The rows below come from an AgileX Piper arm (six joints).
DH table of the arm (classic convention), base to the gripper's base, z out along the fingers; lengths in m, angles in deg. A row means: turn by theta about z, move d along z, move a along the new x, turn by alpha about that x. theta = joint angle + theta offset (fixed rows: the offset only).
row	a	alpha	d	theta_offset
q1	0	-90	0.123	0
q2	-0.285	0	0	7.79
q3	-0.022	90	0	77.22
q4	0	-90	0.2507	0
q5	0	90	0	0
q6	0	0	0.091	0
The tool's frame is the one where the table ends.
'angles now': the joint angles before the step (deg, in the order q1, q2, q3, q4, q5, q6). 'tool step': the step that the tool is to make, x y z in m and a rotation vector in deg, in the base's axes. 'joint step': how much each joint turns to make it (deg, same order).
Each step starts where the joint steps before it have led.
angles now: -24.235 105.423 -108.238 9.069 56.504 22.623
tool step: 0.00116 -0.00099 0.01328 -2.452 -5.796 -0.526
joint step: 0.000 -1.012 0.000 0.294 -5.298 -0.386
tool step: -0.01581 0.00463 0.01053 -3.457 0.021 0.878
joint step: 0.000 -3.606 2.855 -1.803 -0.440 -1.869
